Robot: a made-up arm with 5 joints.
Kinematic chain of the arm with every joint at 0, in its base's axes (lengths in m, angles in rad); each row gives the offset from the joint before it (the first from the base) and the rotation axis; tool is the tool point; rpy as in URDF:
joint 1: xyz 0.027 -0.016 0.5 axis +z
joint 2: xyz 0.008 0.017 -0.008 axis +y
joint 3: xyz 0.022 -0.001 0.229 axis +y
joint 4: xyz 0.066 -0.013 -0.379 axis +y
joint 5: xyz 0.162 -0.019 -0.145 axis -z
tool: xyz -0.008 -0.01 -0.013 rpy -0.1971 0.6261 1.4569
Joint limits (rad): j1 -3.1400..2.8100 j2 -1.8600..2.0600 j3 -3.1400..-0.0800 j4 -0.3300..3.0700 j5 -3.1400..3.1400
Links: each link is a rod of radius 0.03 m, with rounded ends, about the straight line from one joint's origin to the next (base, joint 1, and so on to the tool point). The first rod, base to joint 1, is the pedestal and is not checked.
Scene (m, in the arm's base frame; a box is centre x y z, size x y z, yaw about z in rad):
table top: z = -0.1
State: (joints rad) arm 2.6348 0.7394 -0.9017 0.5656 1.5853
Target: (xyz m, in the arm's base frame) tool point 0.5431 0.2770 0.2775
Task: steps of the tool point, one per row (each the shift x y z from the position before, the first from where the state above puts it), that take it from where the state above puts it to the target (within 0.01 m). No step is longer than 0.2 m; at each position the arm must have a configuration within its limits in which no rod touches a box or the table.
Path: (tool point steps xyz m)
1: 0.0393 0.1010 0.0183
2: 0.0712 0.0913 0.0203
3: 0.1000 0.0717 0.0224
4: 0.1226 0.0430 0.0242
5: 0.1363 0.0073 0.0260
6: 0.1391 -0.0323 0.0278
7: 0.1299 -0.0724 0.0295
8: 0.1086 -0.1093 0.0310

